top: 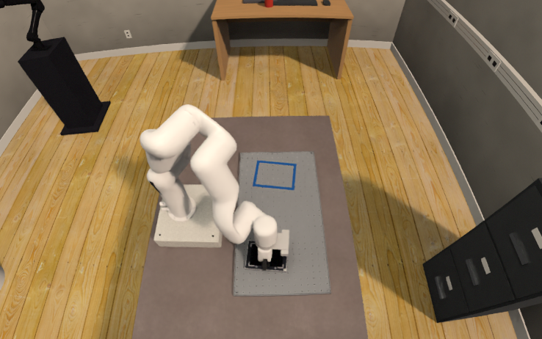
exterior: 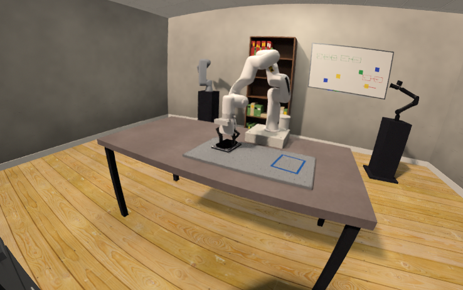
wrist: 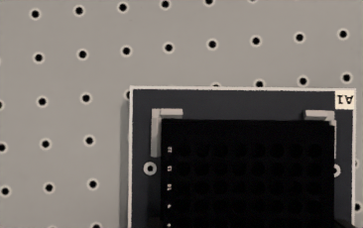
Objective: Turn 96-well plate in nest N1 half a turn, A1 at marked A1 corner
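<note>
Right now the plate nest N1 is 2 cm below my hand. The rest, counted from my hand: black 96-well plate: 1 cm below.
</note>
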